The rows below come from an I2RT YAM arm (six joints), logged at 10 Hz.
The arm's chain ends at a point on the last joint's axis. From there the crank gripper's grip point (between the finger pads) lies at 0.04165 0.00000 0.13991 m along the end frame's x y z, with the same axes.
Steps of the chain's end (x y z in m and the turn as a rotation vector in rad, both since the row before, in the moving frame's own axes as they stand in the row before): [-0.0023, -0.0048, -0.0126, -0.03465, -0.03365, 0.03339]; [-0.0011, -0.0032, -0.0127, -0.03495, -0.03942, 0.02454]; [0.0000, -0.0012, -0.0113, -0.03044, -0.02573, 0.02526]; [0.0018, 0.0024, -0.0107, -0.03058, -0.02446, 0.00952]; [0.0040, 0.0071, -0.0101, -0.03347, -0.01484, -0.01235]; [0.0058, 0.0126, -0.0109, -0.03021, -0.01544, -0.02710]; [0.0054, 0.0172, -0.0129, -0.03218, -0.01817, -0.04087]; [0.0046, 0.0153, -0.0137, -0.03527, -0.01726, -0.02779]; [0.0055, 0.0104, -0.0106, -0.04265, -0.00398, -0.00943]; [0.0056, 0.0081, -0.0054, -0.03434, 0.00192, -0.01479]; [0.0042, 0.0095, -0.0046, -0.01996, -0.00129, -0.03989]
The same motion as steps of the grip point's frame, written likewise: [-0.0071, 0.0014, -0.0114, -0.03465, -0.03365, 0.03339]; [-0.0067, 0.0027, -0.0113, -0.03495, -0.03942, 0.02454]; [-0.0037, 0.0041, -0.0104, -0.03044, -0.02573, 0.02526]; [-0.0017, 0.0071, -0.0098, -0.03058, -0.02446, 0.00952]; [0.0019, 0.0113, -0.0096, -0.03347, -0.01484, -0.01235]; [0.0037, 0.0157, -0.0103, -0.03021, -0.01544, -0.02710]; [0.0029, 0.0201, -0.0122, -0.03218, -0.01817, -0.04087]; [0.0022, 0.0191, -0.0131, -0.03527, -0.01726, -0.02779]; [0.0050, 0.0160, -0.0106, -0.04265, -0.00398, -0.00943]; [0.0059, 0.0123, -0.0056, -0.03434, 0.00192, -0.01479]; [0.0040, 0.0106, -0.0046, -0.01996, -0.00129, -0.03989]
